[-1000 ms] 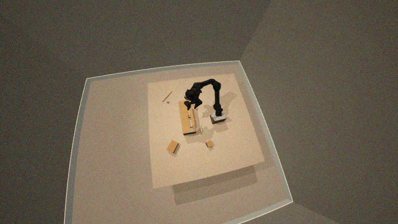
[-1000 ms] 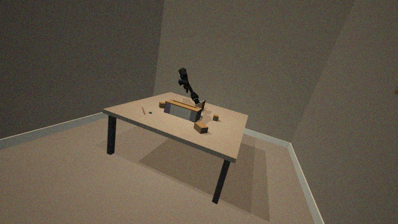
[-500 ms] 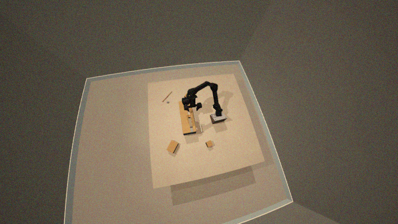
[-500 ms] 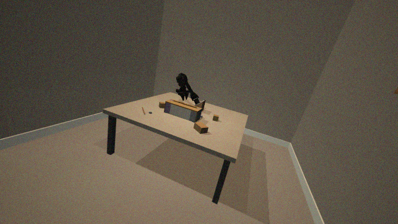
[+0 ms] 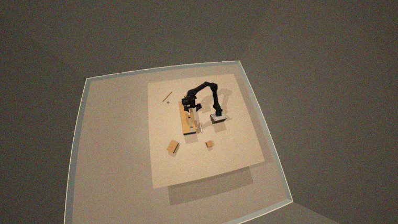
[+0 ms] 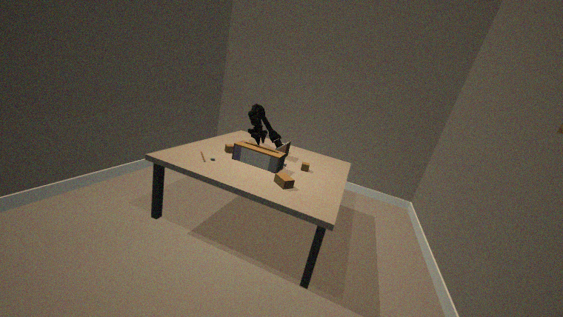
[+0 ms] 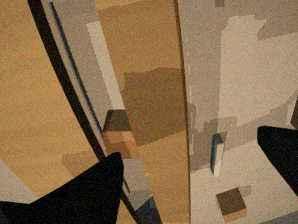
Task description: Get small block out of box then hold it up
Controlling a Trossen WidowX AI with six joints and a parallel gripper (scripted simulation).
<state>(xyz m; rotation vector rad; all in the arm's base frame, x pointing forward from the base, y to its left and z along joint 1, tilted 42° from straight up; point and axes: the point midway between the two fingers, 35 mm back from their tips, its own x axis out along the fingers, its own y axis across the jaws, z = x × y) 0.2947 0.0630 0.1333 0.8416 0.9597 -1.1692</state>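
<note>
My gripper tip is now 50 mm short of the orange block, 30 mm to the right of it and 50 mm above it. Also, from my gripper tip: long wooden box 30 mm ahead, 40 mm to the left, 80 mm below; then thin wooden stick 320 mm ahead, 280 mm to the right, 140 mm below; then flat tan block 240 mm ahead, 360 mm to the left, 110 mm below.
</note>
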